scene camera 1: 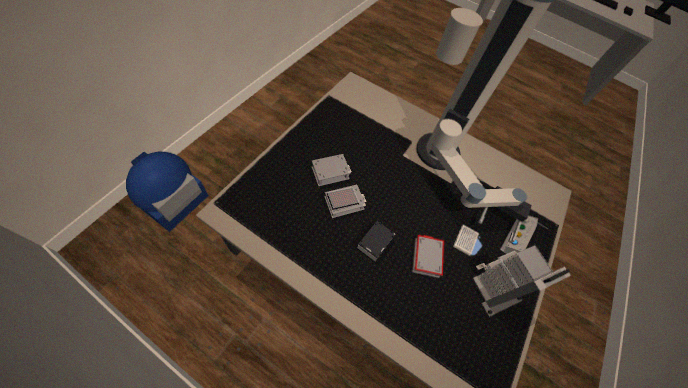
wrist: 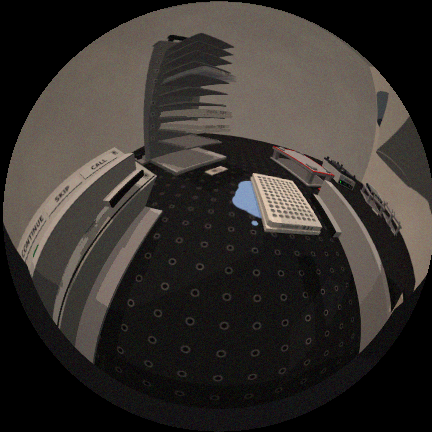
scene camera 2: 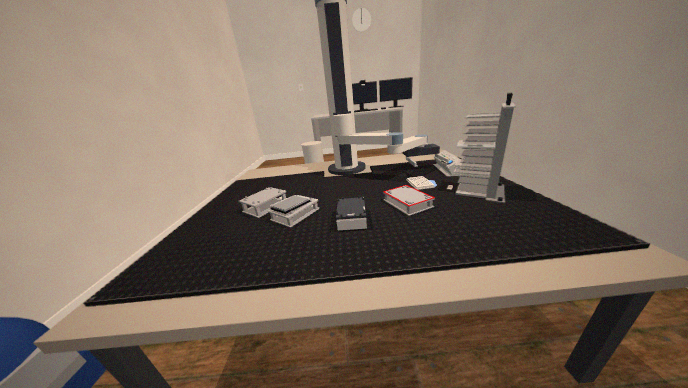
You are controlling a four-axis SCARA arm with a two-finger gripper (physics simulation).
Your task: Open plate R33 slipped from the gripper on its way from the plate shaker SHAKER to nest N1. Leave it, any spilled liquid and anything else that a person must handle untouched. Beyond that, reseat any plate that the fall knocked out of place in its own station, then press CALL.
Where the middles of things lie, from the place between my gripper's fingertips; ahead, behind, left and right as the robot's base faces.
Right now my hand is 9 cm to the left of the white well plate (wrist: 283, 208), 8 cm short of it and 7 cm above it. Also, from my hand: dark station (scene camera 2: 351, 214) (44 cm to the right, 35 cm ahead, 4 cm below).
